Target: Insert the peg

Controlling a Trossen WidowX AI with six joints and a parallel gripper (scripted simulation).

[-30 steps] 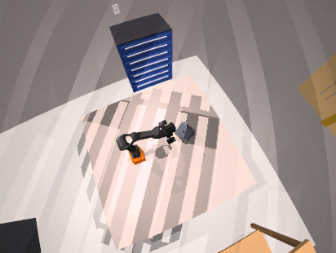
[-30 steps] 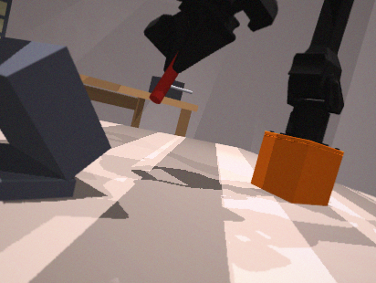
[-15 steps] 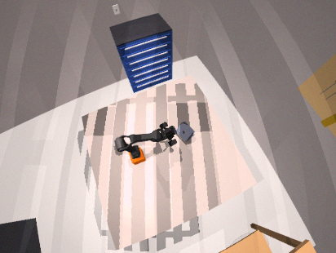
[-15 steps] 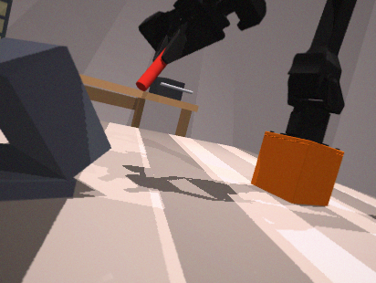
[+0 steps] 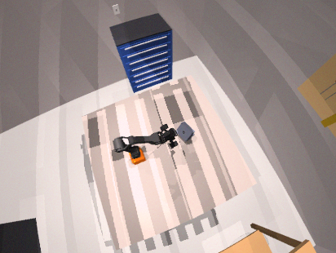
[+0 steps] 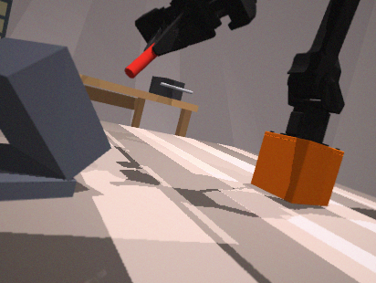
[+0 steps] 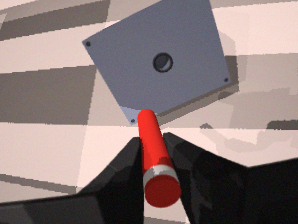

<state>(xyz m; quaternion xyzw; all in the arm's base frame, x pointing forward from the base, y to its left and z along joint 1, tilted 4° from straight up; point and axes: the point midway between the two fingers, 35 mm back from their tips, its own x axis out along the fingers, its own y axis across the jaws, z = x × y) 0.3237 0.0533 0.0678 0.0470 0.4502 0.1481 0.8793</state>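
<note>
Now: gripper tip 11 cm short of the sloped panel, 9 cm above it and 2 cm to the right of it. From my gripper tip the other things lie so: red round peg 1 cm to the right, 1 cm behind, 1 cm above.
</note>
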